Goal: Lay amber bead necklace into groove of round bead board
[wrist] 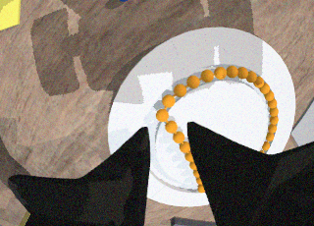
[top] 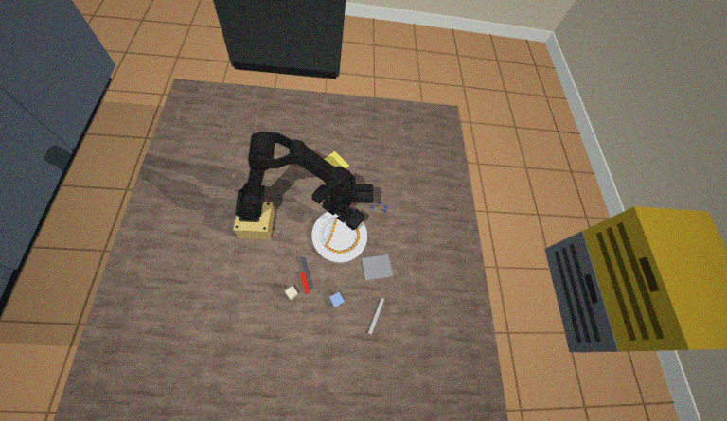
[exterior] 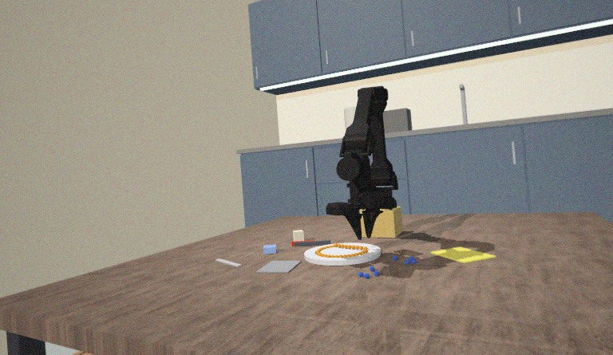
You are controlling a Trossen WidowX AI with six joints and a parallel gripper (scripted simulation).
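Right now the red stick is 21 cm to the right of my gripper tip, 10 cm behind it and 4 cm below it. Also, from my gripper tip: yellow sheet 23 cm to the left, 4 cm below, 3 cm behind; then light blue cube 28 cm to the right, 3 cm below, 1 cm ahead; then grey square tile 17 cm to the right, 15 cm ahead, 4 cm below.
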